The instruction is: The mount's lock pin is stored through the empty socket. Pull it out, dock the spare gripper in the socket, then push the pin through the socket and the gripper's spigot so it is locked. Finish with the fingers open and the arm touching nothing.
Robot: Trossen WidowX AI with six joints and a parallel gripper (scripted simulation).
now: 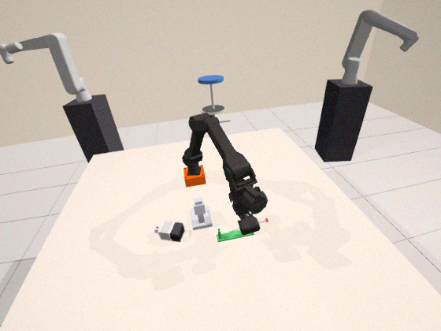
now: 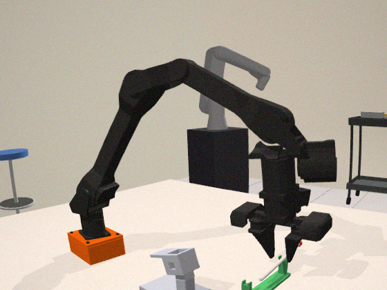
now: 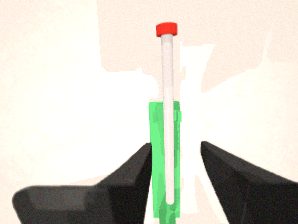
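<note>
My gripper tip is now 4 cm to the left of the green cradle and 3 cm above it. Round my gripper tip: spare gripper (30 cm to the right, 3 cm below, 1 cm behind); then grey mount (17 cm to the right, 8 cm behind).
</note>
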